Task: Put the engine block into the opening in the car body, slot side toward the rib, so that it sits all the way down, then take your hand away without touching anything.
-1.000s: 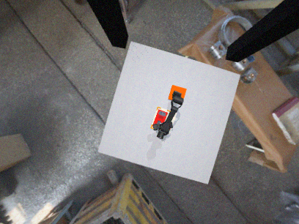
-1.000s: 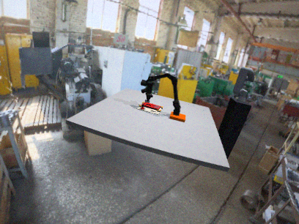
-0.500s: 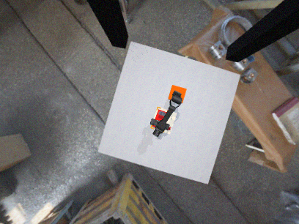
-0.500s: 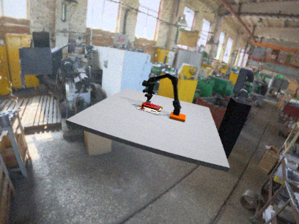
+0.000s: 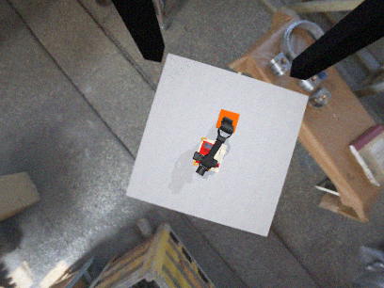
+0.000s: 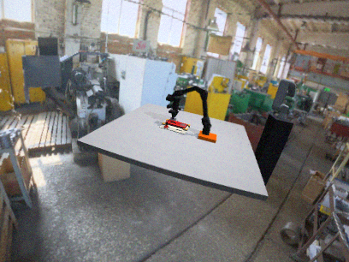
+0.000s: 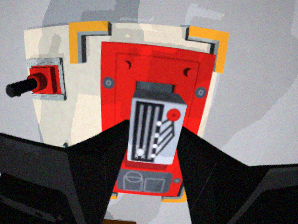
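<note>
Right now my gripper tip is 1 cm above the engine block.
</note>
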